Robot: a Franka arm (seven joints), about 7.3 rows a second.
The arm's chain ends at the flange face. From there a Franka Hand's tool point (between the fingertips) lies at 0.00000 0.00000 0.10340 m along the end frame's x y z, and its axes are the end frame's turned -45 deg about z.
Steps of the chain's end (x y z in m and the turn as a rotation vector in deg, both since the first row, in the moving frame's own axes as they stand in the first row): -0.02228, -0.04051, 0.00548, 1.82, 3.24, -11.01; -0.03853, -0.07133, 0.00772, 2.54, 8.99, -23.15; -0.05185, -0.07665, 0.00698, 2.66, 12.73, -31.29; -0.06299, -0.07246, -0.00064, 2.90, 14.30, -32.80; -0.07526, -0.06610, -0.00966, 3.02, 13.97, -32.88; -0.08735, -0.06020, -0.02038, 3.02, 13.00, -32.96; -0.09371, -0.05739, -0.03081, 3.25, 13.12, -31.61; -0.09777, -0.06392, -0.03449, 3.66, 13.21, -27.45; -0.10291, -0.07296, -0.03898, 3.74, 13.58, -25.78; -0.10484, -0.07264, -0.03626, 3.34, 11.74, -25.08; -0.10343, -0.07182, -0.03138, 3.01, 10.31, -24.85
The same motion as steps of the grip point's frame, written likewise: 0.01948, -0.04322, 0.00526, -1.00, 3.58, -11.01; 0.03908, -0.07264, 0.00637, -4.56, 8.15, -23.15; 0.03946, -0.08396, 0.00439, -7.12, 10.88, -31.29; 0.03127, -0.08824, -0.00388, -8.06, 12.16, -32.80; 0.01770, -0.09290, -0.01277, -7.74, 12.01, -32.88; 0.00350, -0.09809, -0.02310, -7.06, 11.33, -32.96; -0.00265, -0.10058, -0.03360, -6.98, 11.58, -31.61; -0.00057, -0.10775, -0.03738, -6.75, 11.93, -27.45; 0.00273, -0.11721, -0.04204, -6.96, 12.25, -25.78; -0.00198, -0.11933, -0.03856, -5.94, 10.66, -25.08; -0.00400, -0.11857, -0.03316, -5.16, 9.42, -24.85
